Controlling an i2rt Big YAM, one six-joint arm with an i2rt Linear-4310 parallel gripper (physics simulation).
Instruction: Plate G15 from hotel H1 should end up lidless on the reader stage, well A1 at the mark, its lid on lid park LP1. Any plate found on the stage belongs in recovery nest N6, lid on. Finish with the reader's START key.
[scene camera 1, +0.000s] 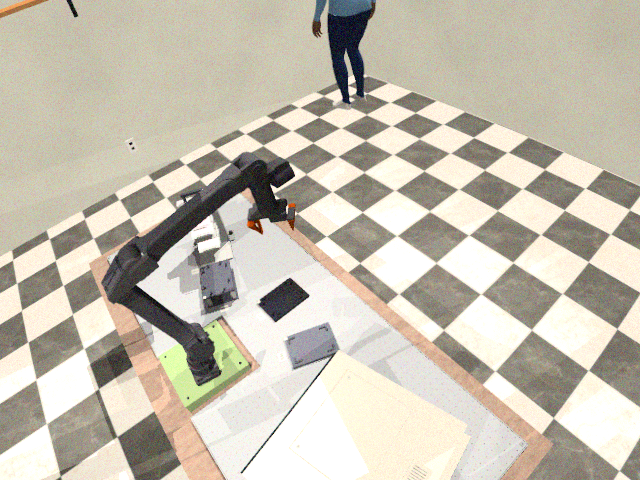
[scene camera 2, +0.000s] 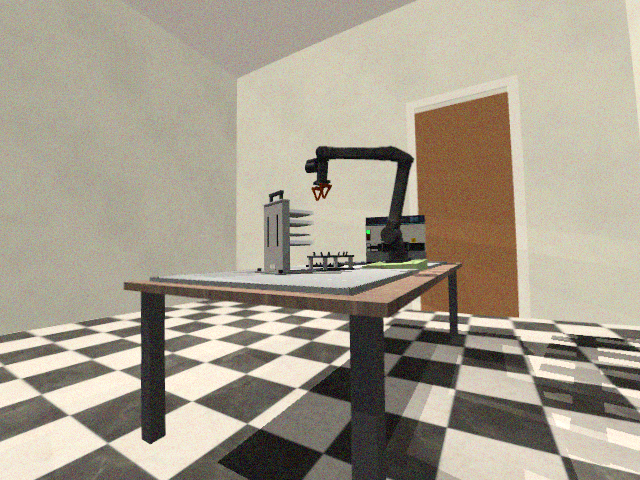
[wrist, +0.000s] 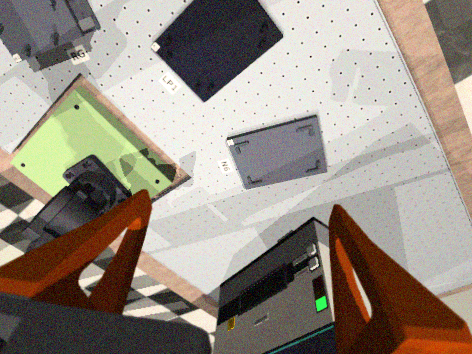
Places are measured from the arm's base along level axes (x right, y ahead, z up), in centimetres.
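Pixels of known places: gripper, fingertip midpoint: (scene camera 1: 277, 231) (scene camera 2: 320, 199) (wrist: 238, 205); arm's base at its link origin: (scene camera 1: 204, 367) (scene camera 2: 398, 261) (wrist: 99, 184).
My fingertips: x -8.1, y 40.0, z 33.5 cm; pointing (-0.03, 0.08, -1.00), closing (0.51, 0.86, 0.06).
Note:
Ahead of a thing's pixels: the offset from my fingertips to its middle. "spot": to the spot under its first point.
My gripper (scene camera 1: 276, 230) (scene camera 2: 320, 198) (wrist: 238, 205) is open and empty, high above the table. Hotel H1 @[dy -17.5, dx -44.1, dz -21.0 cm] (scene camera 2: 276, 235) is a grey tower; several pale plates @[dy -18.4, dx -40.2, dz -24.3 cm] (scene camera 1: 208, 242) @[dy -18.4, dx -40.2, dz -17.1 cm] (scene camera 2: 301, 223) sit in it, and which one is G15 cannot be read. The dark lid park LP1 @[dy -4.6, dx -2.8, dz -34.9 cm] (scene camera 1: 283, 299) (wrist: 215, 47) bears no lid. The grey nest N6 @[dy -5.3, dx +20.0, dz -35.0 cm] (scene camera 1: 312, 345) (wrist: 280, 152) is empty, its corner brackets bare. The reader @[dy -14.8, dx +63.0, dz -21.2 cm] (scene camera 1: 403, 403) (scene camera 2: 377, 235) (wrist: 280, 300) shows a green light @[spot: dy -7.2, dx +39.1, dz -16.0 cm] (wrist: 321, 303) on its front. The stage and any plate on it cannot be made out; the START key's label is unreadable.
The raised regrip stand RG @[dy -22.7, dx -22.6, dz -32.1 cm] (scene camera 1: 219, 279) (scene camera 2: 330, 255) (wrist: 50, 20) stands between the hotel and the green arm base (scene camera 1: 178, 366) (scene camera 2: 403, 264) (wrist: 95, 120). The bulky reader occupies the opposite end of the table. A person (scene camera 1: 351, 41) stands on the floor beyond the table.

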